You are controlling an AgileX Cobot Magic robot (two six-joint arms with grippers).
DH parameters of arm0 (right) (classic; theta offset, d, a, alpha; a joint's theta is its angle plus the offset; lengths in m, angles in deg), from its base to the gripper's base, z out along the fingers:
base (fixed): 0 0 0 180
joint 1: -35.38 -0.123 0 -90
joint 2: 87 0 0.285 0
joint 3: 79.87 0 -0.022 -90
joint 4: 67.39 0.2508 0 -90
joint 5: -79.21 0 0.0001 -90
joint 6: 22.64 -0.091 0 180
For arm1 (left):
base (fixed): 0 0 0 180
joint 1: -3.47 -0.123 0 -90
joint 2: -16.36 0 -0.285 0
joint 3: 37.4 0 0.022 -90
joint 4: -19.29 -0.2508 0 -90
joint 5: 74.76 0 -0.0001 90
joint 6: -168.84 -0.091 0 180
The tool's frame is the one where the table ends.
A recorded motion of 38 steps. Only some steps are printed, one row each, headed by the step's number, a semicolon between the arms.
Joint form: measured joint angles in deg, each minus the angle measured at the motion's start. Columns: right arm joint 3, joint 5, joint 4, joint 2, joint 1, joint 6; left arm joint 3, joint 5, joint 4, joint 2, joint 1, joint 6.
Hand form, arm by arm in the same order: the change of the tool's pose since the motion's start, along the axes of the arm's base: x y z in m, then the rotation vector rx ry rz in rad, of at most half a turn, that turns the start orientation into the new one. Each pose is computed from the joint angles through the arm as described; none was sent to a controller.
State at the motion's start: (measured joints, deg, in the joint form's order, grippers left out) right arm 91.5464 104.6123 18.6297 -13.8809 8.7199 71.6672; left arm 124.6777 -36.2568 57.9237 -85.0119 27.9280 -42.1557
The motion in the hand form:
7: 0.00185 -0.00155 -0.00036 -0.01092 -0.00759 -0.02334; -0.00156 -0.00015 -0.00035 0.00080 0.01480 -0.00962
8: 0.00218 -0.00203 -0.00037 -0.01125 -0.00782 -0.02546; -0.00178 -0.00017 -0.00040 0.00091 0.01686 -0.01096
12: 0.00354 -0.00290 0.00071 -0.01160 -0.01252 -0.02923; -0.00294 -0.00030 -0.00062 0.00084 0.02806 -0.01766
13: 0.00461 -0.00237 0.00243 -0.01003 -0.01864 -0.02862; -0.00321 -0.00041 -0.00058 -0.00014 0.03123 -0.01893
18: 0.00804 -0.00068 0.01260 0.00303 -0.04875 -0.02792; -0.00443 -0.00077 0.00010 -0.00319 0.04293 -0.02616
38: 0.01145 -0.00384 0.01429 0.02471 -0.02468 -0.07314; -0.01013 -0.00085 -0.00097 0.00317 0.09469 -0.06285
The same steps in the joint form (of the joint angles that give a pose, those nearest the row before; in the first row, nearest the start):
7: 0.00 -1.54 -0.11 0.00 0.00 0.00; 0.00 1.01 0.00 0.00 0.00 0.00
8: 0.00 -1.59 -0.11 0.00 0.07 0.00; 0.00 1.15 0.00 0.00 0.00 0.00
12: 0.27 -1.68 -0.22 -0.04 0.26 0.00; 0.00 1.90 0.05 0.00 0.00 0.00
13: 0.71 -1.68 -0.31 -0.14 0.25 0.00; 0.01 2.10 0.12 0.00 0.00 0.00
18: 2.59 -1.68 -0.44 -0.14 0.26 0.00; 0.12 3.01 0.30 0.06 0.00 0.00
38: 2.93 -2.93 -0.47 -0.14 0.62 -2.75; 0.12 6.66 0.06 0.06 0.00 0.00

